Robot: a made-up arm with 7 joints.
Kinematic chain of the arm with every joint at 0, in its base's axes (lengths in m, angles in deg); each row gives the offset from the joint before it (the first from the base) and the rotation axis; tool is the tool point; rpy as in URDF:
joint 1: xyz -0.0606 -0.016 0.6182 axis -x
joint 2: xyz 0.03 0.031 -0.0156 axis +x
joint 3: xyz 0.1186 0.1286 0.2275 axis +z
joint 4: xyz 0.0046 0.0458 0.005 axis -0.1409 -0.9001 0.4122
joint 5: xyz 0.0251 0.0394 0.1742 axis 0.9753 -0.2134 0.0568
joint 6: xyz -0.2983 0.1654 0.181 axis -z
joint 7: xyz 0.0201 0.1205 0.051 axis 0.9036 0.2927 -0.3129
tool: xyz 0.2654 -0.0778 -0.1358 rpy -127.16 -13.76 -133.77
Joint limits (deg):
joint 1: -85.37..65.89
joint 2: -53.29..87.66
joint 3: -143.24..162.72
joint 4: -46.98..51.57
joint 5: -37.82..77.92
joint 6: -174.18..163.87
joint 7: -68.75..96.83
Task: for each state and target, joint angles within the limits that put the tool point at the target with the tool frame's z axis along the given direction. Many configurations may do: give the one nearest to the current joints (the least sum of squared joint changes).
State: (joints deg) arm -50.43 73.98 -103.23 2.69 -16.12 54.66 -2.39
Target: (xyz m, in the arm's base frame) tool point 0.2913 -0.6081 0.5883 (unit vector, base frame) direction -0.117 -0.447 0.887
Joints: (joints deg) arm -47.33 70.58 -133.98 10.33 -33.94 82.44 -11.98
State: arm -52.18 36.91 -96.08 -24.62 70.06 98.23 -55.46
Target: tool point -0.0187 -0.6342 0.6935 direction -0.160 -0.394 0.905
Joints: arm -71.32 51.58 -95.23 -20.23 37.19 103.66 -39.80
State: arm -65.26 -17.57 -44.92 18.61 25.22 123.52 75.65
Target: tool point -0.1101 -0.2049 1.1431 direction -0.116 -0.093 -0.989
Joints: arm -72.62 -25.54 -33.96 -0.35 -24.22 134.48 96.83
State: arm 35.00 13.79 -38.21 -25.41 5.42 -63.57 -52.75
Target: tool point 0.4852 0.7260 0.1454 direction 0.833 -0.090 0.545
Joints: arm 65.68 -16.86 -45.03 -15.05 -1.03 -58.53 -55.14
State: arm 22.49 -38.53 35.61 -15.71 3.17 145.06 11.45
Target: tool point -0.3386 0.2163 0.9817 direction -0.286 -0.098 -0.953
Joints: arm -2.12 -17.54 12.45 -3.32 8.21 156.39 45.09
